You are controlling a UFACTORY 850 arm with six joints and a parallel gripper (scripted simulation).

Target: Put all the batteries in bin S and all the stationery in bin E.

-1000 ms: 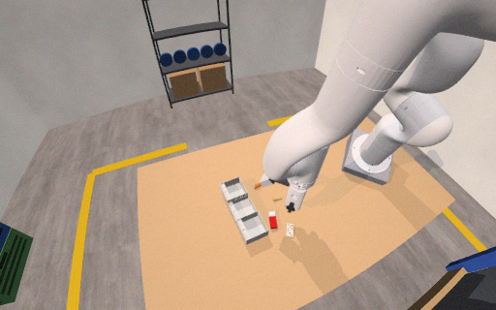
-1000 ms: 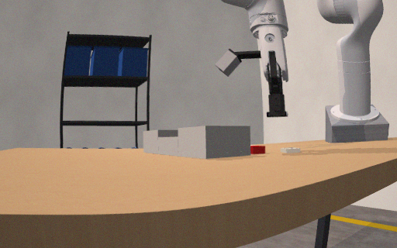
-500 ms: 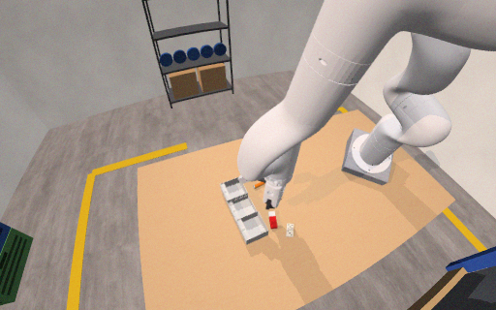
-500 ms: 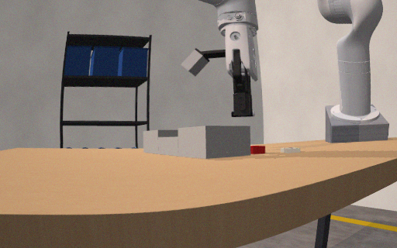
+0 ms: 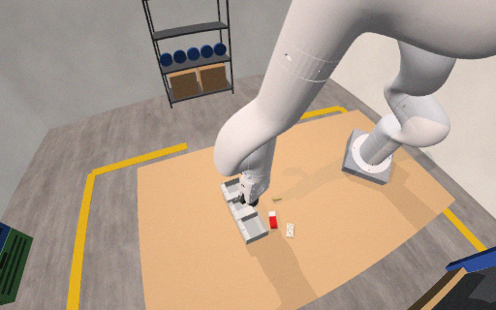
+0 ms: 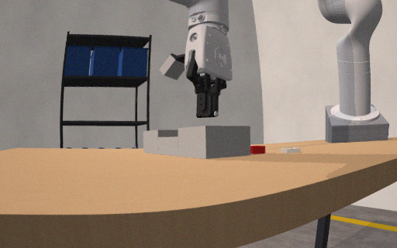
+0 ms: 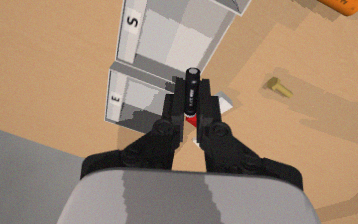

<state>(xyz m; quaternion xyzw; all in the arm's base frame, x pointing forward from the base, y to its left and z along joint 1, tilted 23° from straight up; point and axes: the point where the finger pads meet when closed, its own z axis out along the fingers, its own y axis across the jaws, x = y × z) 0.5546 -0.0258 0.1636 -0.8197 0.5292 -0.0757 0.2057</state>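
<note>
My gripper is now 40 mm short of the bin, 10 mm to the left of it and 70 mm above it. Also, from my hand: brass bolt: 100 mm behind, 20 mm to the right, 80 mm below; then black battery: 20 mm below; then eraser: 60 mm behind, 60 mm to the left, 80 mm below.
</note>
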